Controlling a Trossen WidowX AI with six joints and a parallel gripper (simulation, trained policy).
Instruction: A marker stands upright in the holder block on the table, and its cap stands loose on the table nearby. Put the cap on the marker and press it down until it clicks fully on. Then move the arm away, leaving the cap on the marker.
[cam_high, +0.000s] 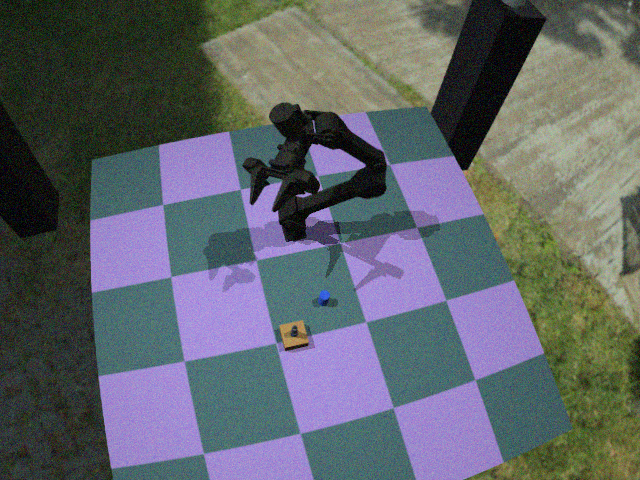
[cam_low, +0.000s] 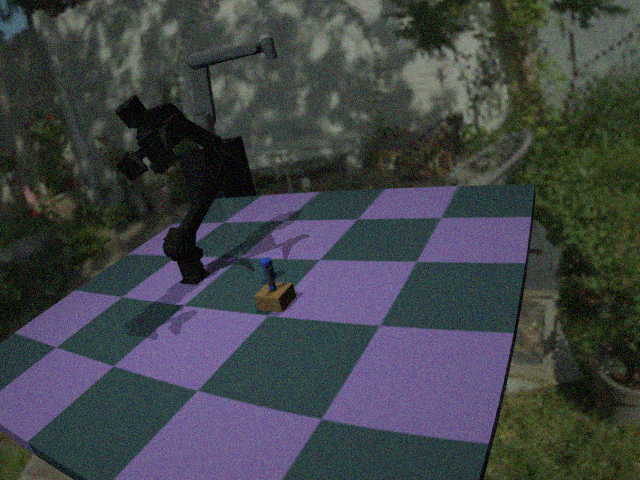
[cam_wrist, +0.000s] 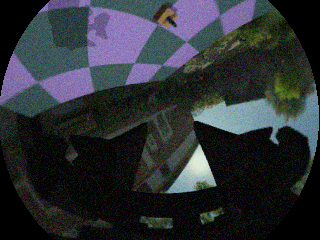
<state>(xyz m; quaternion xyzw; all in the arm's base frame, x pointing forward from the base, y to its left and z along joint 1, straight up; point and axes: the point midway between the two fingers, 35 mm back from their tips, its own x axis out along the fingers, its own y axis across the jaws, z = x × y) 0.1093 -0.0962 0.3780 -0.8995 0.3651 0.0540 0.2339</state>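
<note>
Right now the dark marker is 290 mm below my gripper tip, 190 mm ahead of it and 40 mm to the left of it. The rest, counted from my gripper tip: blue cap (340 mm below, 140 mm to the left, 110 mm ahead); orange holder block (350 mm below, 190 mm ahead, 40 mm to the left).
</note>
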